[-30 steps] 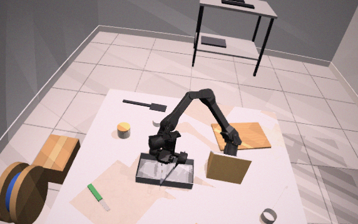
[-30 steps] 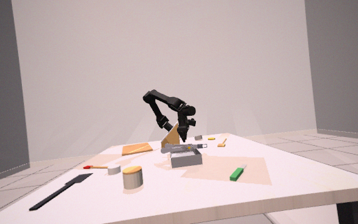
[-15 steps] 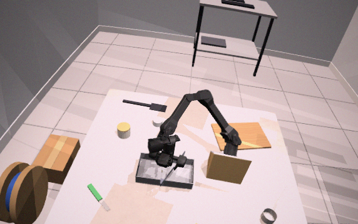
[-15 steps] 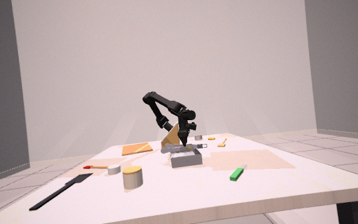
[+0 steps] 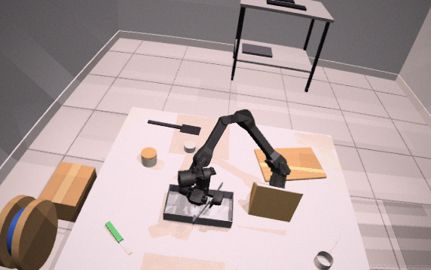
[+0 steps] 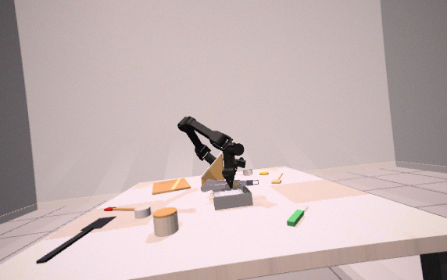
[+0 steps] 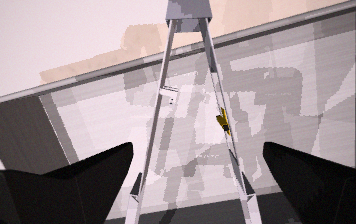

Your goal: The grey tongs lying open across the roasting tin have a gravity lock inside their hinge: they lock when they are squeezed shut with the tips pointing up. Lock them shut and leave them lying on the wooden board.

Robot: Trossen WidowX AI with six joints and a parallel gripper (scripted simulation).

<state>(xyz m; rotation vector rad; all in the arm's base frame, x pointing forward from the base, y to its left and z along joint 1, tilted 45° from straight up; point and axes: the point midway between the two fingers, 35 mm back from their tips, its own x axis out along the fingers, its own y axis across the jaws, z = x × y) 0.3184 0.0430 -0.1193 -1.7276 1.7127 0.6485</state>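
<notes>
Right now the grey roasting tin is 3 cm below my gripper tip and 2 cm to the right of it. From my gripper tip the other things lie so: white puck (40 cm to the right, 15 cm ahead, 4 cm below); lidded jar (32 cm ahead, 23 cm to the right, 2 cm below); green-handled tool (28 cm ahead, 24 cm to the left, 5 cm below).
</notes>
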